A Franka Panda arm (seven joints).
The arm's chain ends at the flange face. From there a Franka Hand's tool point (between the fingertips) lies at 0.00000 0.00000 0.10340 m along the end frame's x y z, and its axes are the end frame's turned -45 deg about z.
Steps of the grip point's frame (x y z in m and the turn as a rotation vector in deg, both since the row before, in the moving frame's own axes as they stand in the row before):
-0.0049 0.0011 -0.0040 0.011 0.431 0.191
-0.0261 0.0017 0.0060 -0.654 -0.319 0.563
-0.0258 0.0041 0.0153 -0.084 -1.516 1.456
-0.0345 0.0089 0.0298 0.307 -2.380 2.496
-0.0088 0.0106 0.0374 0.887 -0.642 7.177
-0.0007 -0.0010 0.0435 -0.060 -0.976 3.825
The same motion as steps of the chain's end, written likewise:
-0.0032 0.0048 -0.0040 0.313 0.297 0.191
-0.0177 0.0184 0.0060 -0.688 0.237 0.563
-0.0135 0.0191 0.0153 -1.131 -1.013 1.456
-0.0146 0.0281 0.0299 -1.466 -1.900 2.496
0.0032 0.0142 0.0374 0.173 -1.081 7.177
0.0000 -0.0015 0.0435 -0.733 -0.648 3.825

